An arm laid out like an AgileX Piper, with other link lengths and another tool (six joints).
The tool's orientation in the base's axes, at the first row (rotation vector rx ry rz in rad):
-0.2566, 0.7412, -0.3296
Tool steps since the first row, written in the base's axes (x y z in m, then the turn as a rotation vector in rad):
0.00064, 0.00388, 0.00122, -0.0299, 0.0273, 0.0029
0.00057, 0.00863, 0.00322, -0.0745, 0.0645, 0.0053
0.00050, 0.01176, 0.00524, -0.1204, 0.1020, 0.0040
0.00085, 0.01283, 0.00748, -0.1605, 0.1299, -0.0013
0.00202, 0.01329, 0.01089, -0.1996, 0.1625, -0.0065
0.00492, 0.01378, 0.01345, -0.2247, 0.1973, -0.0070
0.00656, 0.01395, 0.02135, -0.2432, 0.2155, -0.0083
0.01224, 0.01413, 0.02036, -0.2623, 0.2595, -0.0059
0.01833, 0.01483, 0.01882, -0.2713, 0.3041, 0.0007
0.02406, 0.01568, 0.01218, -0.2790, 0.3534, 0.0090
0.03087, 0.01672, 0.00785, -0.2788, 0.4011, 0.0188
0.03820, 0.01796, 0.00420, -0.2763, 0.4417, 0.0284
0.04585, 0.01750, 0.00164, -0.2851, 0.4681, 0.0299
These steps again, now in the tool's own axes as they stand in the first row. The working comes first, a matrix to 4 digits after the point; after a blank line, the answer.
The tool's axes in the first row as the columns of a matrix, in the base's axes (used below as rounded here):
0.6904, 0.2018, 0.6948
-0.3807, 0.9179, 0.1118
-0.6152, -0.3417, 0.7105

-0.00179, 0.00327, 0.00175, -0.0328, 0.0180, -0.0157
-0.00487, 0.00694, 0.00365, -0.0793, 0.0424, -0.0408
-0.00736, 0.00910, 0.00539, -0.1244, 0.0680, -0.0694
-0.00890, 0.00939, 0.00734, -0.1595, 0.0873, -0.0979
-0.01036, 0.00889, 0.01063, -0.1957, 0.1111, -0.1251
-0.01012, 0.00905, 0.01452, -0.2259, 0.1381, -0.1390
-0.01392, 0.00683, 0.02129, -0.2448, 0.1516, -0.1508
-0.00945, 0.00848, 0.02455, -0.2763, 0.1873, -0.1574
-0.00457, 0.01088, 0.02777, -0.3035, 0.2241, -0.1540
0.00315, 0.01509, 0.02712, -0.3327, 0.2650, -0.1479
0.01012, 0.01889, 0.02890, -0.3567, 0.3055, -0.1355
0.01695, 0.02276, 0.03153, -0.3764, 0.3400, -0.1224
0.02398, 0.02476, 0.03498, -0.3934, 0.3619, -0.1245

